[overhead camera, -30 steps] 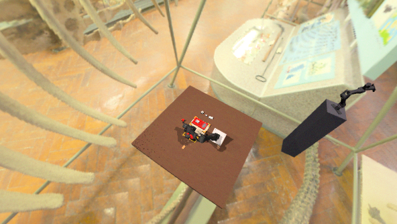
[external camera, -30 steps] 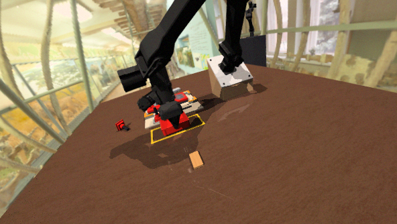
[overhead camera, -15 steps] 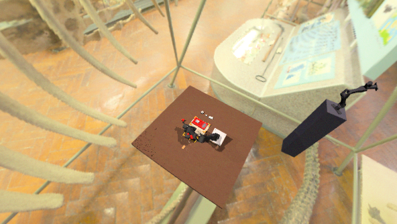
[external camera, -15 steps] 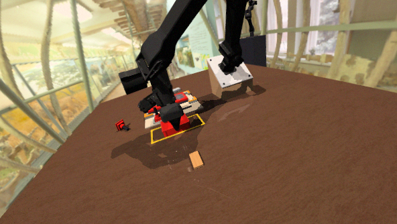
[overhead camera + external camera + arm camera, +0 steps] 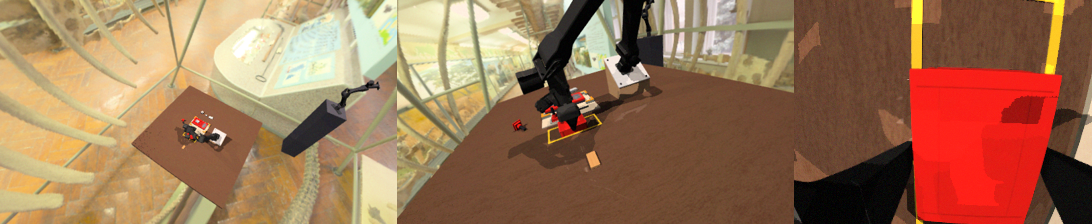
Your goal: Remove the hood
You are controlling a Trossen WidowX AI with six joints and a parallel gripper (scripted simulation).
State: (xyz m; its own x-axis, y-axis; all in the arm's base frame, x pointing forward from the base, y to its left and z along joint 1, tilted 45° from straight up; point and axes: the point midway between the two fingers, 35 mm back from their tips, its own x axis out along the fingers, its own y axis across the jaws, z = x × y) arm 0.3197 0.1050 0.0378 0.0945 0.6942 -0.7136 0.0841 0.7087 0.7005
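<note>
Now: gripper tip right at the red hood. From my gripper tip the other things lie so: small wooden block: 180 mm to the left, 10 mm below.
</note>
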